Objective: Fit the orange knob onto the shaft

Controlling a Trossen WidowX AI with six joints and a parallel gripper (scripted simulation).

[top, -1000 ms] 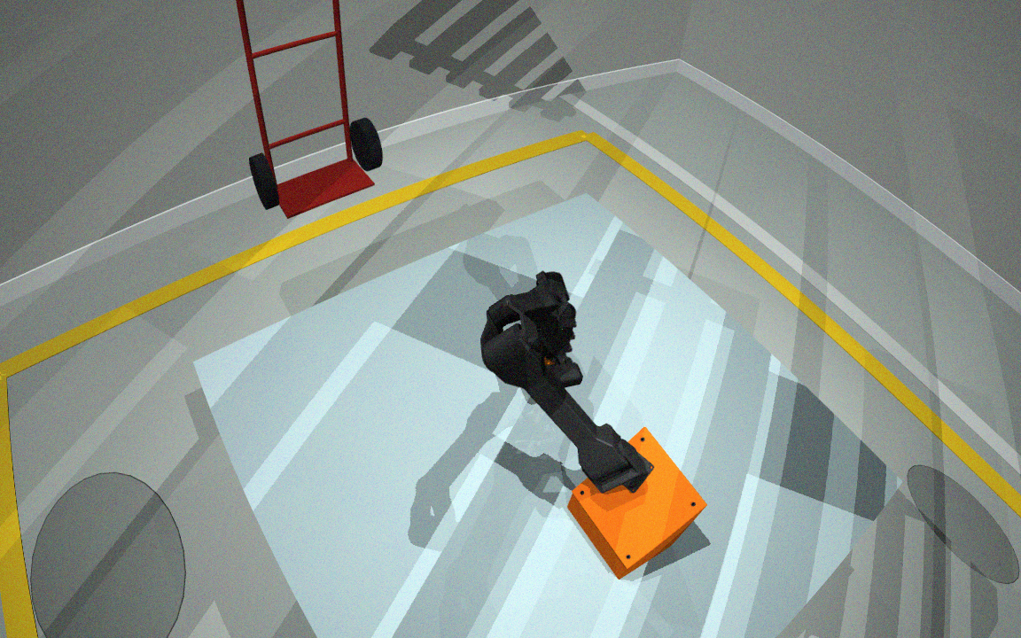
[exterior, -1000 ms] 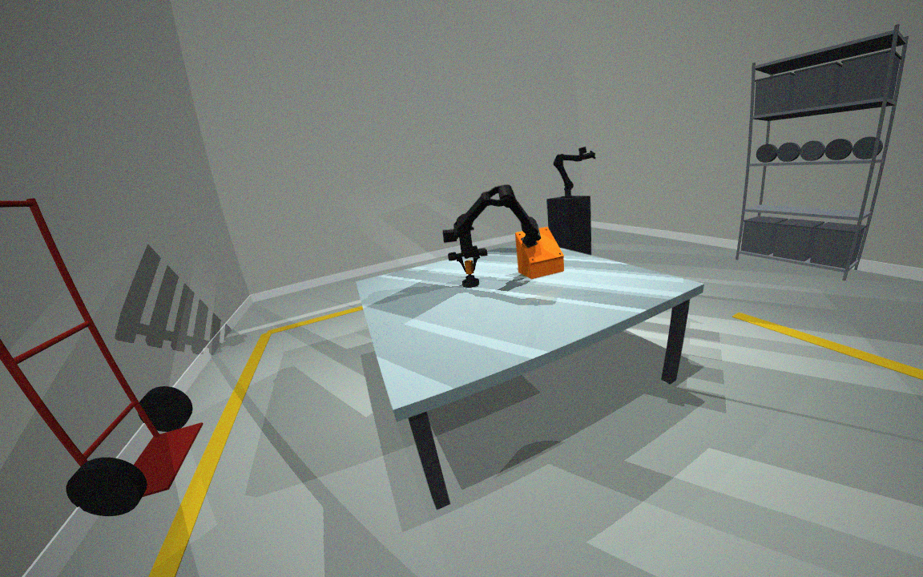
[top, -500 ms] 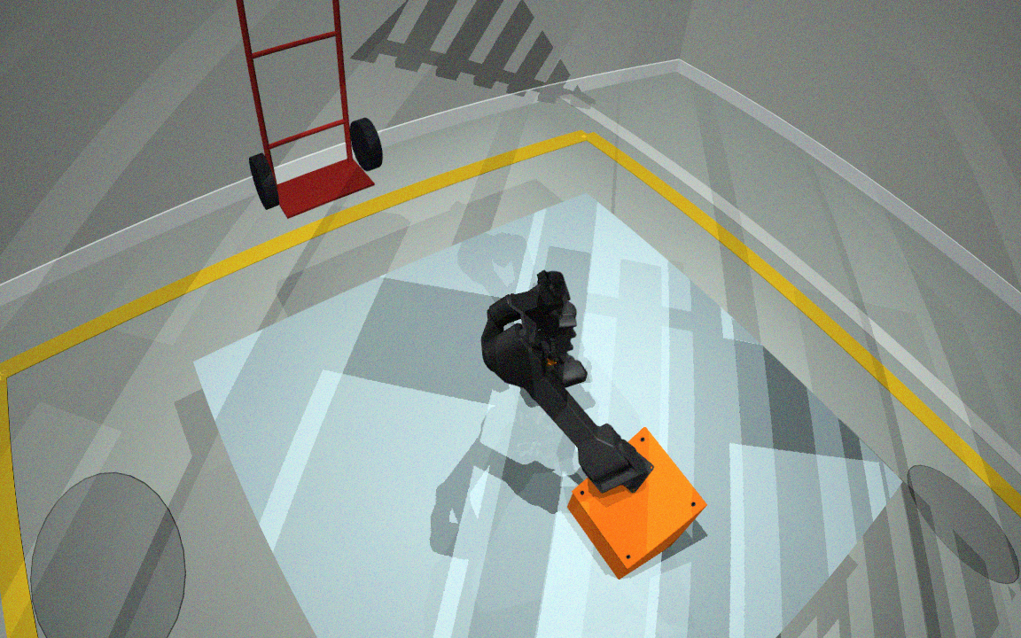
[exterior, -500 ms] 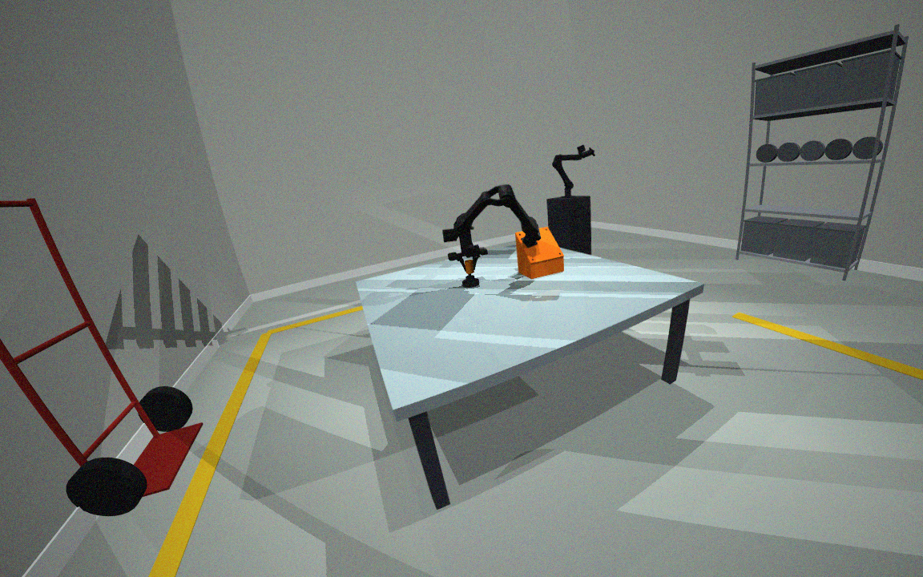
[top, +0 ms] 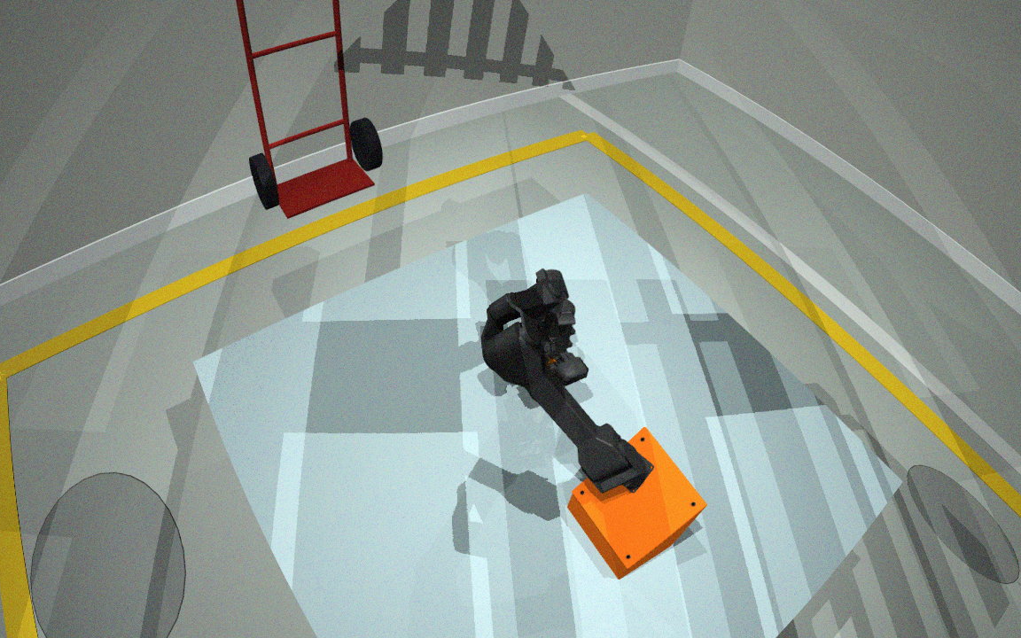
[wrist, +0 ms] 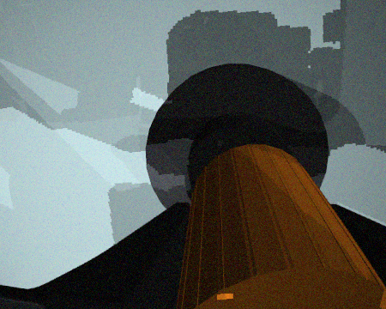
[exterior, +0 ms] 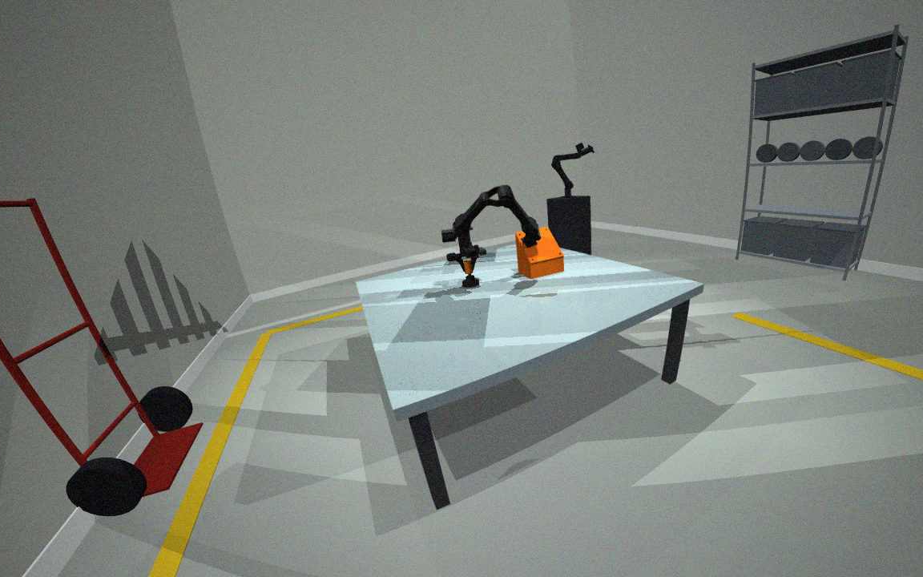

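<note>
My gripper tip is now 20 mm below the orange knob. The rest, counted from my gripper tip: round dark pedestal 40 mm below.
</note>
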